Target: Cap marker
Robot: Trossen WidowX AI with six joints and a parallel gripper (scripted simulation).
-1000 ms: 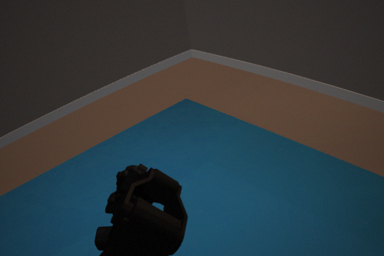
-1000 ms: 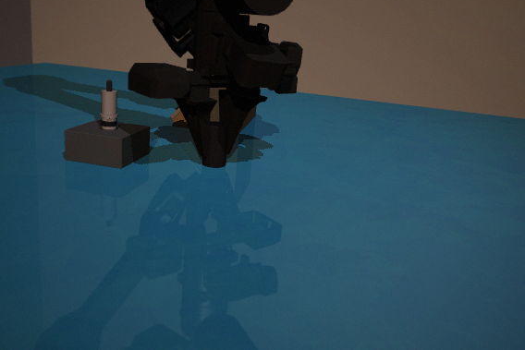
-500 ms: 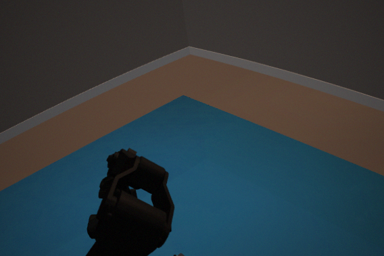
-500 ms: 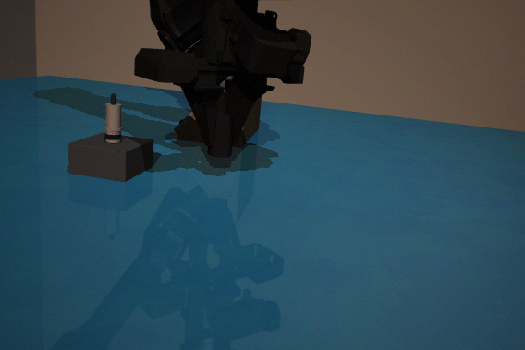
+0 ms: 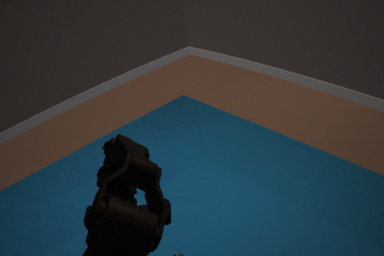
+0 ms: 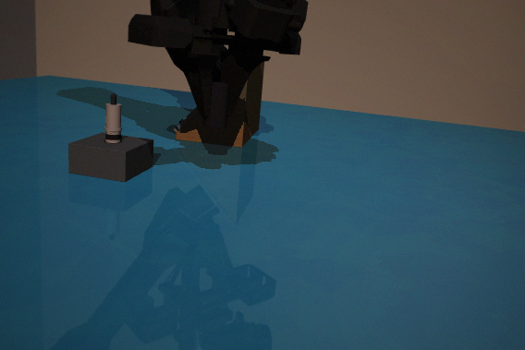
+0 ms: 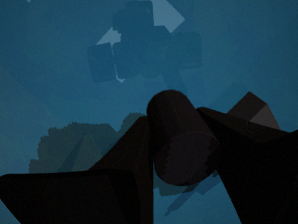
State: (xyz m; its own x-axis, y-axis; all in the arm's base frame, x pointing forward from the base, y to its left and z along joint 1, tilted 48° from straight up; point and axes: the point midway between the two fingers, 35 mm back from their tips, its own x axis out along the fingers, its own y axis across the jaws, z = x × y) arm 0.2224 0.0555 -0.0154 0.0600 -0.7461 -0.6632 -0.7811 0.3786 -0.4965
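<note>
The dark grey holder block is 110 mm to the right of my gripper tip, 50 mm below it and 30 mm ahead of it. The rest, counted from my gripper tip: dark marker cap: 10 mm above.
</note>
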